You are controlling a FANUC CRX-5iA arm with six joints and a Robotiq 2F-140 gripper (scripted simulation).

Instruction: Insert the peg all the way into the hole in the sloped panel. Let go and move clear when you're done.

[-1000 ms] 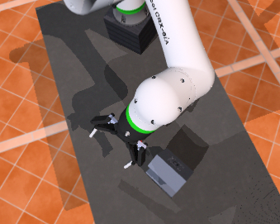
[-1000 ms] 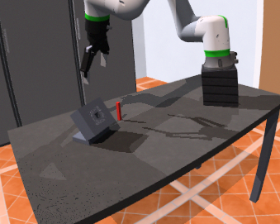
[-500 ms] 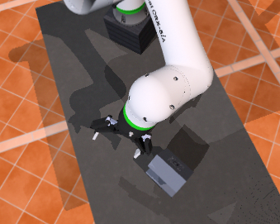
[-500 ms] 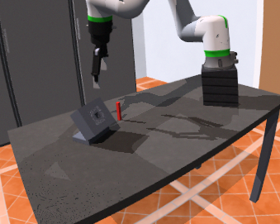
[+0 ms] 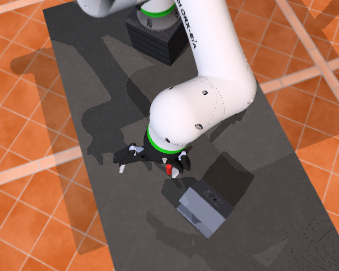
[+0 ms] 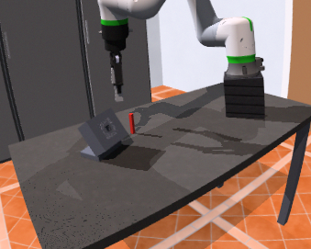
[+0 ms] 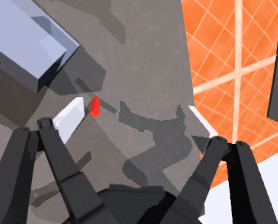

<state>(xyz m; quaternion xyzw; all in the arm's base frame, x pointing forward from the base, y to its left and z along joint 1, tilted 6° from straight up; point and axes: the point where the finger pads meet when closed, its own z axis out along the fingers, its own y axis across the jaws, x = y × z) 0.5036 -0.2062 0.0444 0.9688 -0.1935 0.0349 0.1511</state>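
Now: hand 20 mm past the red peg, 60 mm to the right of it and 130 mm above it.
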